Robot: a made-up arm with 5 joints.
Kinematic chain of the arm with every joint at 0, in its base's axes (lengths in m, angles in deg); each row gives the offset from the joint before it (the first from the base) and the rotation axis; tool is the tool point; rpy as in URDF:
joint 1: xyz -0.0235 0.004 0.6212 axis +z
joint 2: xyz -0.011 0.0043 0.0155 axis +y
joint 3: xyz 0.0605 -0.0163 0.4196 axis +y
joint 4: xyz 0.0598 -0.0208 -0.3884 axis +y
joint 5: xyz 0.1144 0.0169 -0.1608 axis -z
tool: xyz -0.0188 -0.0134 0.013 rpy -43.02 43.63 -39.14
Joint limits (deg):
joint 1: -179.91..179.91
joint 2: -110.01..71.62
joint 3: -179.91..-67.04
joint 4: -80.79..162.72
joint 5: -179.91..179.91
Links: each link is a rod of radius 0.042 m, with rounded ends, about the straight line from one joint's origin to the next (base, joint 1, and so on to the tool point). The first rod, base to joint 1, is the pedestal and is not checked.
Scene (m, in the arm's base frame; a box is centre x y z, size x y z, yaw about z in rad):
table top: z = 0
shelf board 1: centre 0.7 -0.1 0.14 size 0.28 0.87 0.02 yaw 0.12
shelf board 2: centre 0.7 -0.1 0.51 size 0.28 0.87 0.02 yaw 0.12
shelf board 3: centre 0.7 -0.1 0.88 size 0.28 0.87 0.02 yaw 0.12
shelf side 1: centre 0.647 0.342 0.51 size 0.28 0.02 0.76 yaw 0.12
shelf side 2: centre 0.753 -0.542 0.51 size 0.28 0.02 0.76 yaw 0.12
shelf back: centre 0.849 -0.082 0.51 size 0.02 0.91 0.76 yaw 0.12
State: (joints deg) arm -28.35 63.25 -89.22 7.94 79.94
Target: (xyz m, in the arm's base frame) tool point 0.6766 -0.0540 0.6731
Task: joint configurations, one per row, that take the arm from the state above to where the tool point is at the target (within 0.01 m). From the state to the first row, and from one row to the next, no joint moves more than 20 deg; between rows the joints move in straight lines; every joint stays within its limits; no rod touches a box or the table.
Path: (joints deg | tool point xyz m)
1: -32.89 58.07 -78.56 10.29 79.30 | 0.5572 -0.3714 0.3362
2: -37.42 52.89 -67.89 12.64 78.66 | 0.4704 -0.3740 0.3383
3: -33.34 46.73 -67.75 29.56 77.99 | 0.4822 -0.3290 0.3785
4: -29.25 40.58 -67.61 46.48 77.33 | 0.4824 -0.2799 0.4255
5: -25.16 34.42 -67.47 63.40 76.66 | 0.4714 -0.2292 0.4791
6: -21.08 28.26 -67.32 80.32 75.99 | 0.4497 -0.1794 0.5388
7: -16.99 22.11 -67.18 97.24 75.33 | 0.4187 -0.1323 0.6037
8: -12.90 15.95 -67.04 114.15 74.66 | 0.3800 -0.0898 0.6731
9: -11.54 17.71 -67.47 96.75 75.41 | 0.4341 -0.0905 0.6412
10: -10.18 19.47 -67.90 79.34 76.16 | 0.4915 -0.0893 0.6226
11: -8.82 21.23 -68.34 61.94 76.91 | 0.5482 -0.0853 0.6177
12: -7.46 22.98 -68.77 44.53 77.66 | 0.6003 -0.0781 0.6258
13: -6.10 24.74 -69.20 27.12 78.41 | 0.6441 -0.0675 0.6451
14: -4.74 26.50 -69.63 9.72 79.16 | 0.6766 -0.0540 0.6731

